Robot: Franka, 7 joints.
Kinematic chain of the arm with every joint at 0, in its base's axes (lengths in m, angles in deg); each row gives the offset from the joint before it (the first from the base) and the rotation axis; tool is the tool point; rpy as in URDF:
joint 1: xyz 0 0 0.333 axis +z
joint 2: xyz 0 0 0 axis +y
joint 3: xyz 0 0 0.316 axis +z
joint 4: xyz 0.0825 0 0 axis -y
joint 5: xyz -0.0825 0 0.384 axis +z
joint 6: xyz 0 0 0 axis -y
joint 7: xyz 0.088 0 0 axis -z
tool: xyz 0 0 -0.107 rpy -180 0 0
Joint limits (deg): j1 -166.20..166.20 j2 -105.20..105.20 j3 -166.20..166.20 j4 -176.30..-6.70 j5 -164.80..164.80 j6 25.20..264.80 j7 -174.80..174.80
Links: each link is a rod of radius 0.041 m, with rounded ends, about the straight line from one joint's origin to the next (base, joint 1, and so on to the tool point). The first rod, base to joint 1, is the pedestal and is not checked.
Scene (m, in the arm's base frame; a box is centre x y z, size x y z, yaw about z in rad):
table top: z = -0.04
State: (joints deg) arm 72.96 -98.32 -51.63 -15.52 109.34 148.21 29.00
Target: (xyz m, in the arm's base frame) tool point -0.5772 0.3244 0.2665
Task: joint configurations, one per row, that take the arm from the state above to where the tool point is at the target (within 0.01 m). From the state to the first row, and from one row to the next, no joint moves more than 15 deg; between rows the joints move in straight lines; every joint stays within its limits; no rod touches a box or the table.
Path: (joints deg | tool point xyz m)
1: 59.06 -96.99 -53.39 -14.42 107.83 161.40 29.00 | -0.3028 -0.7860 0.2805
2: 45.17 -95.67 -55.15 -13.32 106.31 174.59 29.00 | -0.4626 -0.6867 0.2703
3: 31.27 -94.34 -56.91 -12.21 104.80 187.78 29.00 | -0.5933 -0.5489 0.2606
4: 17.38 -93.02 -58.67 -11.11 103.29 200.97 29.00 | -0.6845 -0.3819 0.2526
5: 3.48 -91.69 -60.43 -10.01 101.78 214.15 29.00 | -0.7295 -0.1971 0.2481
6: -10.41 -90.36 -62.19 -8.90 100.26 227.34 29.00 | -0.7250 -0.0087 0.2482
7: -24.31 -89.04 -63.95 -7.80 98.75 240.53 29.00 | -0.6723 0.1695 0.2541
8: -38.20 -87.71 -65.71 -6.70 97.24 253.72 29.00 | -0.5772 0.3244 0.2665

